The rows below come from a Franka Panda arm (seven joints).
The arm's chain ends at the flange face. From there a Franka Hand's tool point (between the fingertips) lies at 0.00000 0.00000 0.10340 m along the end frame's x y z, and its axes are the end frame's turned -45 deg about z.
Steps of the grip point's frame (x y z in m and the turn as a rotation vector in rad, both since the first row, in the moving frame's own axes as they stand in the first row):
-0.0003 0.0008 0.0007 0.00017 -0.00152 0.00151
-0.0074 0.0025 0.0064 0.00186 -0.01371 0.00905
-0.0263 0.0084 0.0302 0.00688 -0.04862 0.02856
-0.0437 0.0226 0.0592 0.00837 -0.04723 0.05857
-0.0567 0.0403 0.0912 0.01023 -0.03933 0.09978
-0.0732 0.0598 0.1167 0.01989 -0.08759 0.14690
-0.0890 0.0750 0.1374 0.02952 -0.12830 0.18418
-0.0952 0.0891 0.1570 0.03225 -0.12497 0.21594
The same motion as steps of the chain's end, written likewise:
0.0005 0.0007 0.0007 -0.00095 -0.00120 0.00151
-0.0023 0.0061 0.0064 -0.00838 -0.01101 0.00905
-0.0086 0.0215 0.0303 -0.02951 -0.03924 0.02856
-0.0108 0.0442 0.0593 -0.02748 -0.03932 0.05857
-0.0079 0.0666 0.0913 -0.02058 -0.03504 0.09978
-0.0013 0.0897 0.1171 -0.04787 -0.07600 0.14690
0.0022 0.1099 0.1383 -0.06985 -0.11160 0.18418
0.0078 0.1248 0.1579 -0.06556 -0.11117 0.21594

